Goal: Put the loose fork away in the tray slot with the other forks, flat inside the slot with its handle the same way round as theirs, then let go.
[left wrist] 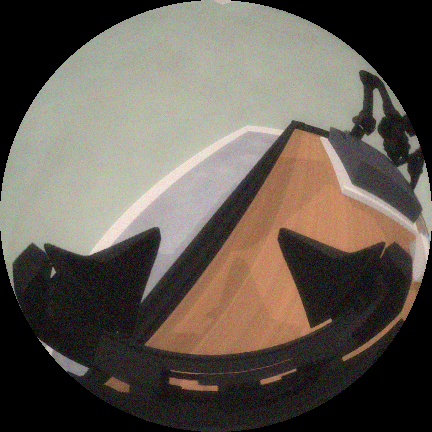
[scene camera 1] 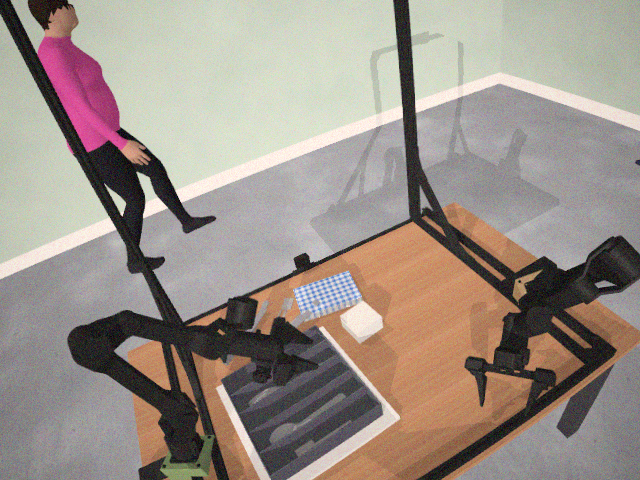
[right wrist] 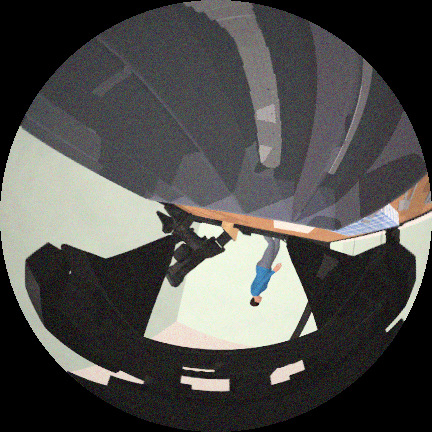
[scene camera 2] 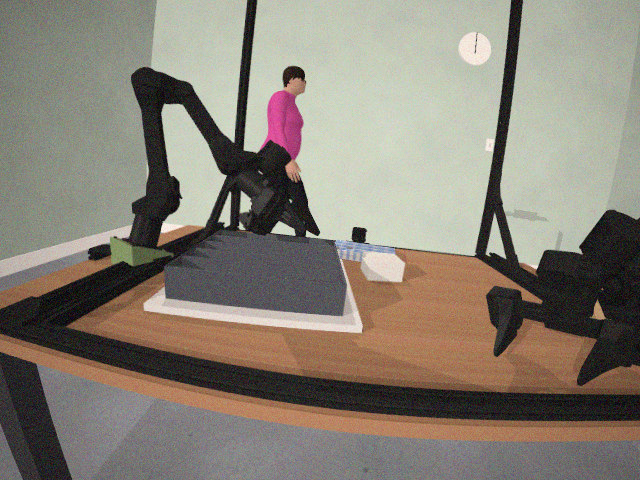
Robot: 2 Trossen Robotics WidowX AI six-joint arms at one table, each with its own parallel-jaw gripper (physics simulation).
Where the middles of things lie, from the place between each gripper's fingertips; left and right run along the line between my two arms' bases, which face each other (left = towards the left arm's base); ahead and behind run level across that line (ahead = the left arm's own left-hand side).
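Dark cutlery tray (scene camera 2: 273,272): my right hand 5 cm short of it, 8 cm to the left of it, 7 cm above it. White block (scene camera 2: 376,266): 16 cm to the left of my right hand, 10 cm behind, 8 cm below. Going by their middles, dark cutlery tray nearest to my right hand of the things named here.
White block: 39 cm behind my left hand, 15 cm to the right, 2 cm below. Dark cutlery tray: 25 cm behind my left hand, 38 cm to the right, 1 cm below. By its middle, dark cutlery tray nearer to my right hand than to my left hand.
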